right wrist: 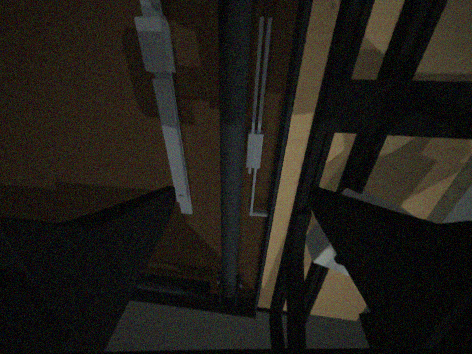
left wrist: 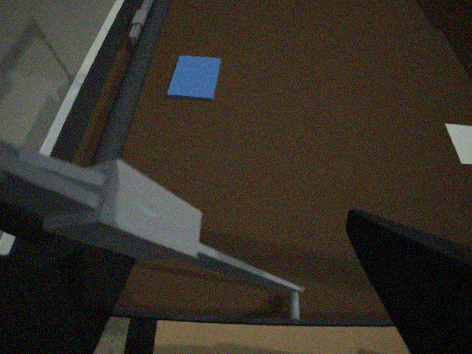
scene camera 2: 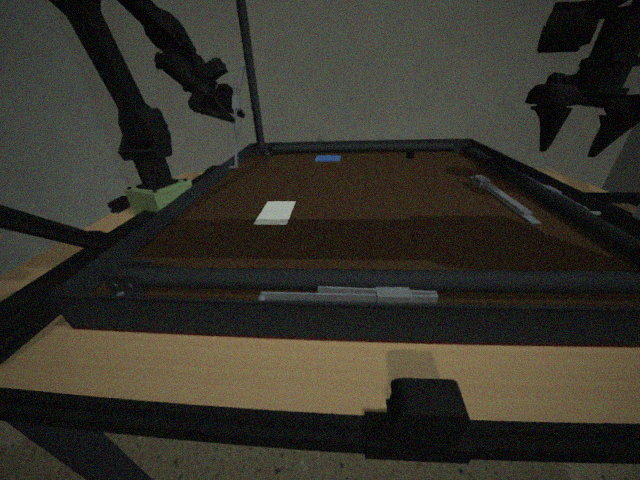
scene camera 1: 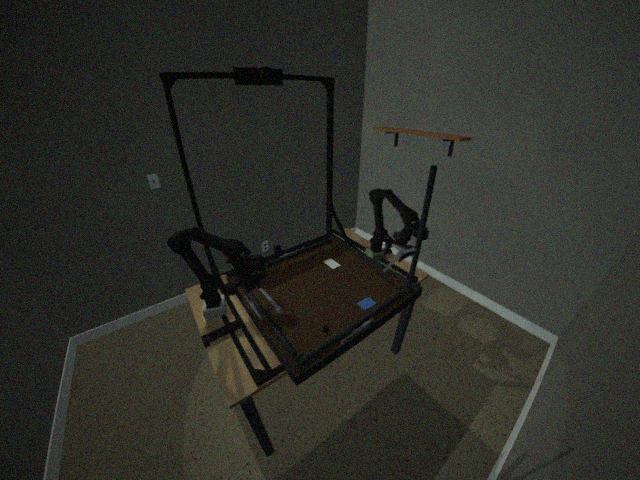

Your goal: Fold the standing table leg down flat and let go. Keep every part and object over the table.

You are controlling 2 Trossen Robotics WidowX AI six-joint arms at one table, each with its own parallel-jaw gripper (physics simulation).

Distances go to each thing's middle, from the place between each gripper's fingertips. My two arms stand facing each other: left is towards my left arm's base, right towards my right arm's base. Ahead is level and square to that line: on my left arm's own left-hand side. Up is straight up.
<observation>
Right now the white card point(scene camera 2: 274, 212) is 510 mm to the left of my right hand, 130 mm behind it and 90 mm below it. Round my right hand: blue card point(left wrist: 194, 77) 490 mm to the left, 260 mm ahead, 80 mm below.
Now: the blue card 220 mm to the right of my left hand, 130 mm below it and 100 mm ahead of it. From my left hand the other things lie so: white card (280 mm behind, 200 mm to the right, 140 mm below).
</observation>
